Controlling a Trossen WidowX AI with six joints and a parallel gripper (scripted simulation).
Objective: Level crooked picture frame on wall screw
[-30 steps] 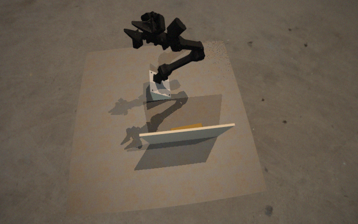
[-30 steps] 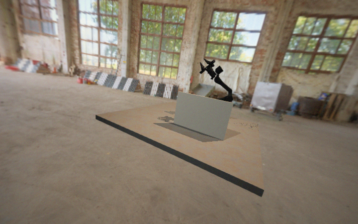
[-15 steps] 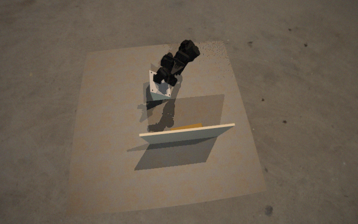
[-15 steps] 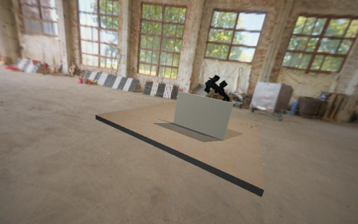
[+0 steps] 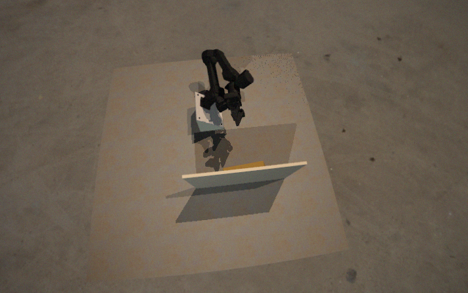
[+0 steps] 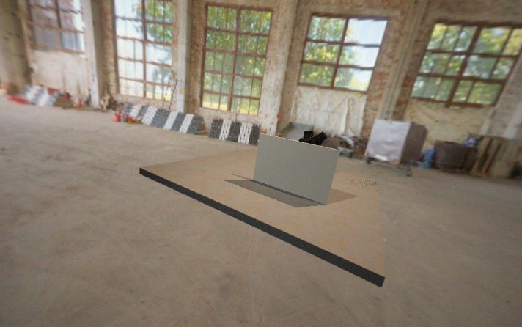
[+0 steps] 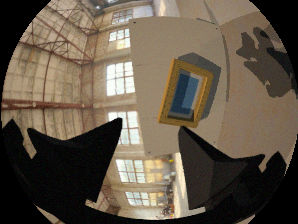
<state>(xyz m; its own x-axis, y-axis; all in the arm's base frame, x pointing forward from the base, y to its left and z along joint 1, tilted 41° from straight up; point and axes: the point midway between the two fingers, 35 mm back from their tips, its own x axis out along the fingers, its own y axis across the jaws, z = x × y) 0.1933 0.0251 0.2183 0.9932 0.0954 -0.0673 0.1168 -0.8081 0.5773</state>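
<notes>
Right now the picture frame is 200 mm ahead of my gripper tip, 100 mm below it and 40 mm to the left of it. The rest, counted from my gripper tip: wall panel (210 mm ahead, 110 mm below, 30 mm to the left).
</notes>
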